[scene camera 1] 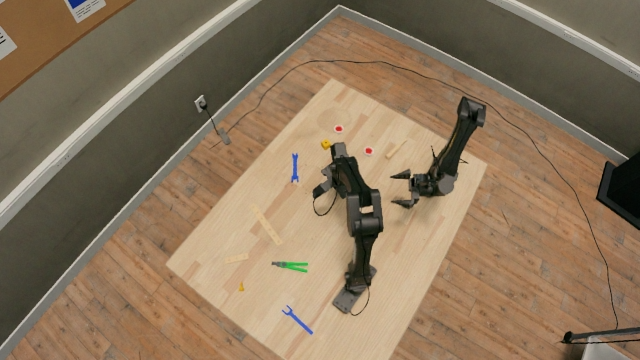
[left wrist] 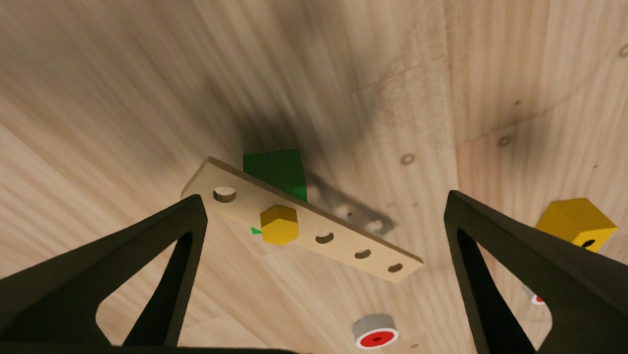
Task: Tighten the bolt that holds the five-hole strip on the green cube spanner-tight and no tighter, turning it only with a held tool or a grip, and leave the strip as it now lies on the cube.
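Places are measured from the left arm's base along level axes (x ahead, y left, z up), in metres.
Where they show: left gripper, fingertip midpoint: (scene camera 1: pixel 336 184) (left wrist: pixel 322 205); right gripper, fingertip midpoint: (scene camera 1: pixel 390 189); left arm's base, link origin: (scene camera 1: pixel 355 286).
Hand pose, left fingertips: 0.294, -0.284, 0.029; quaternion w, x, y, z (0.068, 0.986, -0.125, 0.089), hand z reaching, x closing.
Each offset is from my left fingertips to the top centre of the thing, as dx, dy, dz.
In the left wrist view, the pale five-hole strip {-0.008, -0.049, -0.024} (left wrist: pixel 344 241) lies across the green cube {-0.025, -0.024, -0.028} (left wrist: pixel 275 169). The yellow hex-headed bolt {-0.025, -0.024, -0.015} (left wrist: pixel 280 225) is in the strip's second hole from the picture's left end. How tight it is cannot be seen. In scene camera 1 the left arm hides this assembly. My left gripper (scene camera 1: pixel 320 191) (left wrist: pixel 322 205) is open and empty, above the strip, with the bolt between the lines of its fingers, nearer the picture's left finger. My right gripper (scene camera 1: pixel 393 189) is open and empty at the right. One blue spanner {+0.201, +0.018, -0.049} (scene camera 1: pixel 295 169) and another {-0.202, +0.506, -0.051} (scene camera 1: pixel 299 321) lie on the table.
A yellow block {+0.163, -0.155, -0.028} (scene camera 1: pixel 326 144) (left wrist: pixel 575 220), two red-and-white discs {+0.168, -0.263, -0.044} (scene camera 1: pixel 339 129) {-0.007, -0.248, -0.044} (scene camera 1: pixel 368 151) and a wooden stick {-0.101, -0.347, -0.039} (scene camera 1: pixel 396 150) lie toward the back. A long strip {+0.132, +0.292, -0.054} (scene camera 1: pixel 267 225), a short strip {+0.128, +0.469, -0.054} (scene camera 1: pixel 236 259), green pliers {-0.048, +0.358, -0.046} (scene camera 1: pixel 295 266) and a small yellow piece {+0.042, +0.539, -0.040} (scene camera 1: pixel 241 287) lie toward the front left.
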